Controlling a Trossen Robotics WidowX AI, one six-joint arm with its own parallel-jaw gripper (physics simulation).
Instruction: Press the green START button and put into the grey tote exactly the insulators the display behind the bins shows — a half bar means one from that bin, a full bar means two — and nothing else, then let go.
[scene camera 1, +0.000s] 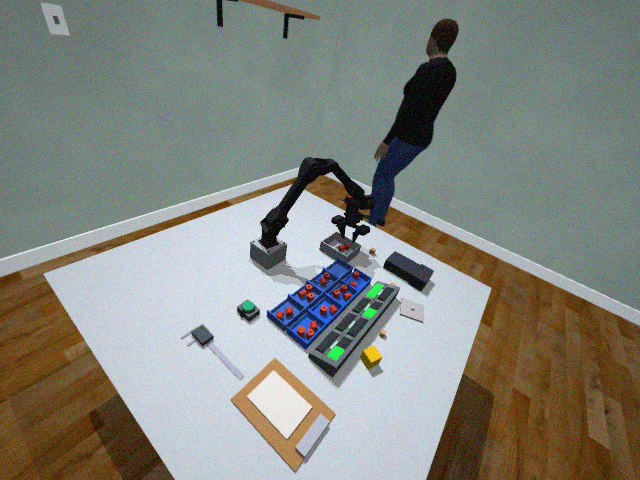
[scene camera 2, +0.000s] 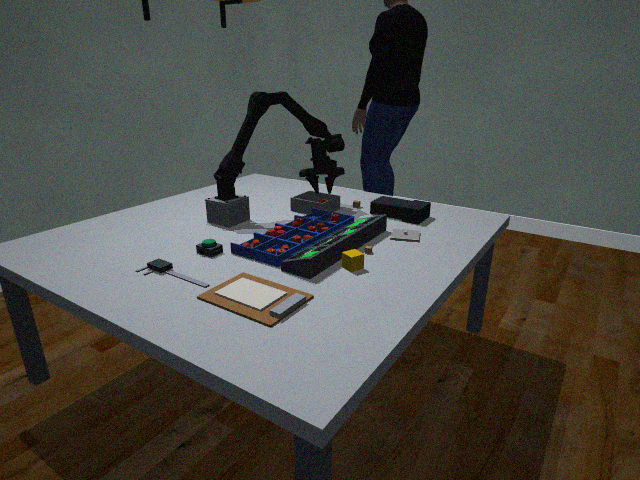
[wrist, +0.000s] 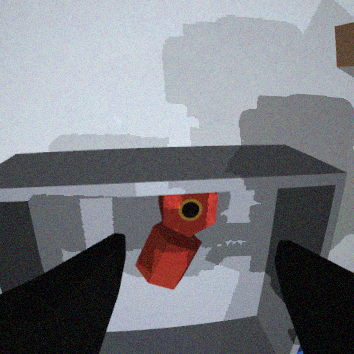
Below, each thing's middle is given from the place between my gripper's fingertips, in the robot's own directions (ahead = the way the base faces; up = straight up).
Labels:
Now: the grey tote (scene camera 1: 329, 246) 1 cm behind my hand, 4 cm to the right of it and 3 cm below it. Also, from my hand: black box (scene camera 2: 415, 212): 28 cm ahead, 12 cm to the left, 3 cm below.

